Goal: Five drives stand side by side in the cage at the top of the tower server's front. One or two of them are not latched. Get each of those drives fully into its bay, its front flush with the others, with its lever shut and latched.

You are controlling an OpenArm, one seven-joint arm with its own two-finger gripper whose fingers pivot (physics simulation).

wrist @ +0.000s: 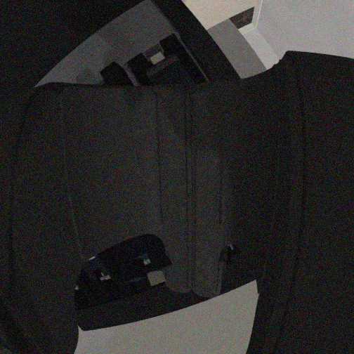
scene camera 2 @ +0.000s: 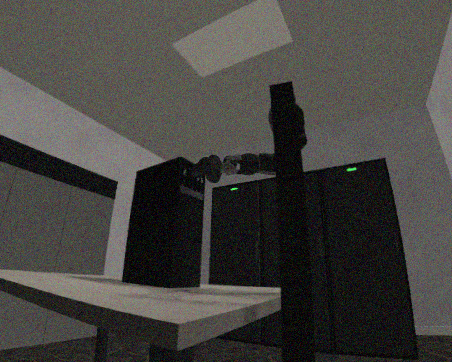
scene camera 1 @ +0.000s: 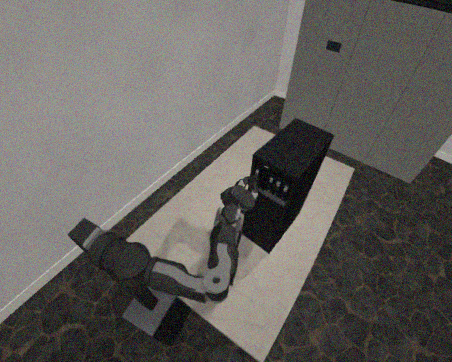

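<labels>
On a black tower server, (wrist: 41,41) and (scene camera 1: 264,199) are the same spot.
</labels>
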